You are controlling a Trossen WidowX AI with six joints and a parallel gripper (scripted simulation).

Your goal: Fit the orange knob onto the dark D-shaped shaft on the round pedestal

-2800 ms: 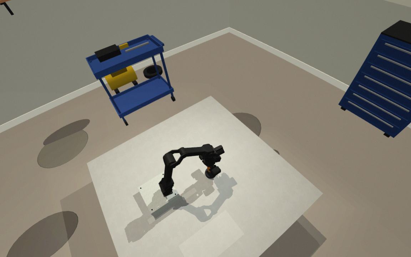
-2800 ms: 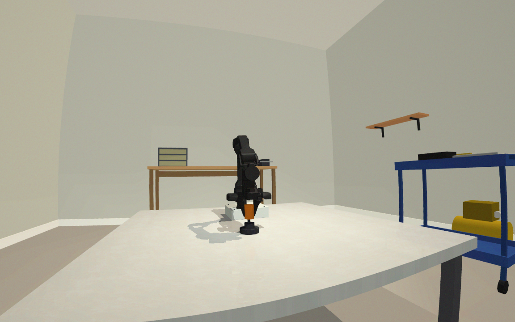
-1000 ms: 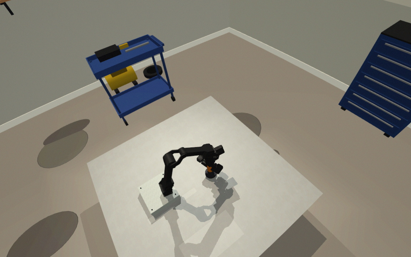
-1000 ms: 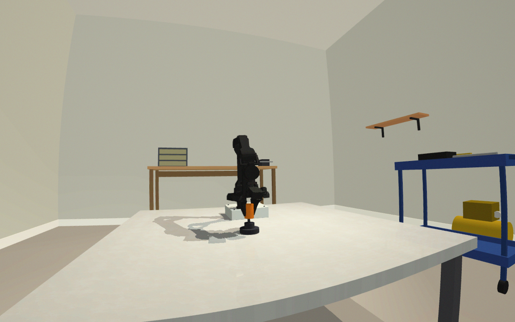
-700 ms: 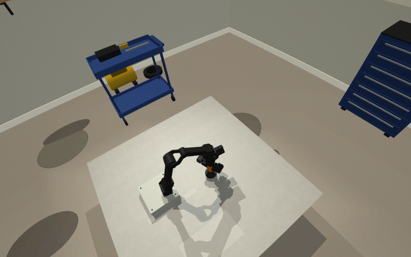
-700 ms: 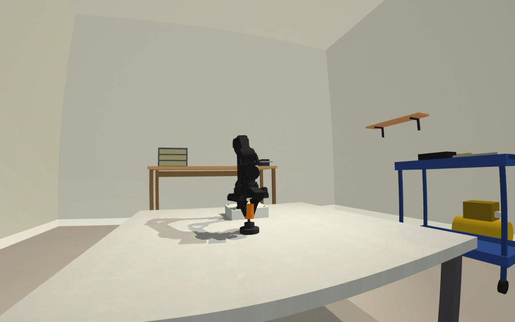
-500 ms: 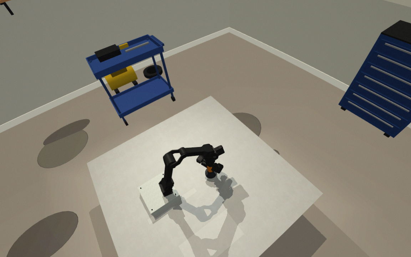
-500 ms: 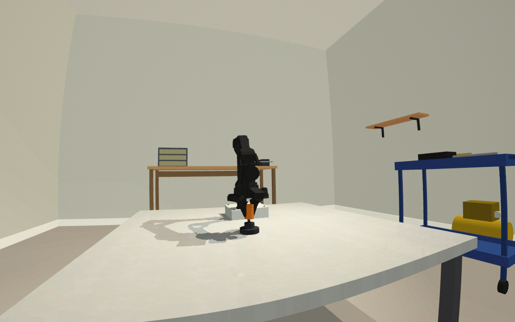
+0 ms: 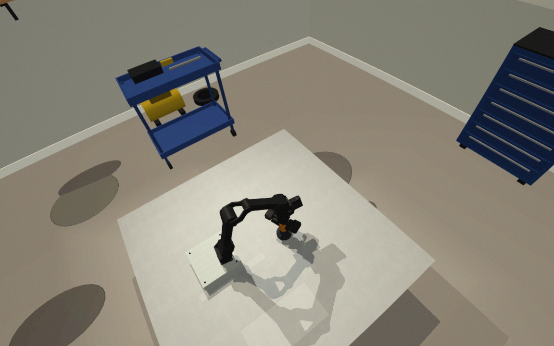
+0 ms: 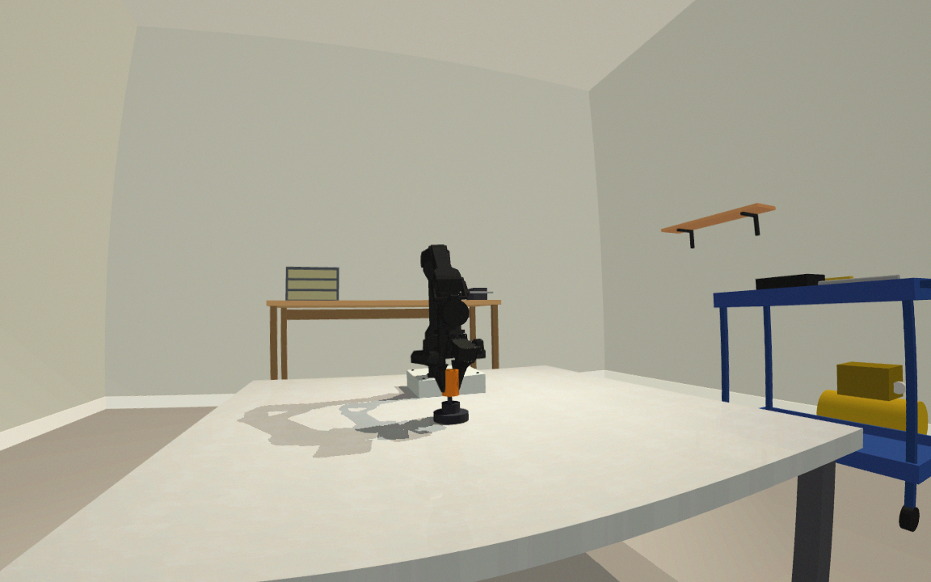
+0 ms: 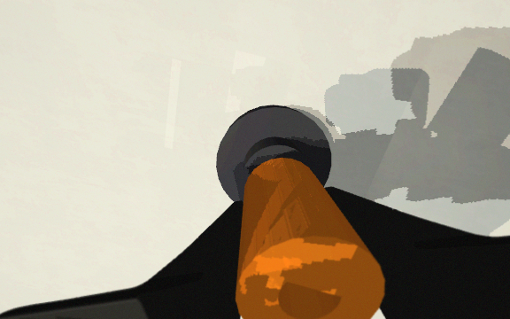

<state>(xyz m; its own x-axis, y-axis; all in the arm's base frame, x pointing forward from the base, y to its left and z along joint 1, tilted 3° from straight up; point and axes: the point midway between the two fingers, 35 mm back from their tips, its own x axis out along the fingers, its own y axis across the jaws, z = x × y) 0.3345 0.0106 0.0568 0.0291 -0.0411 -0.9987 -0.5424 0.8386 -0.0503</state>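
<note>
Right now the orange knob is 2 cm above my gripper tip. The rest, counted from my gripper tip: dark round pedestal (4 cm below).
</note>
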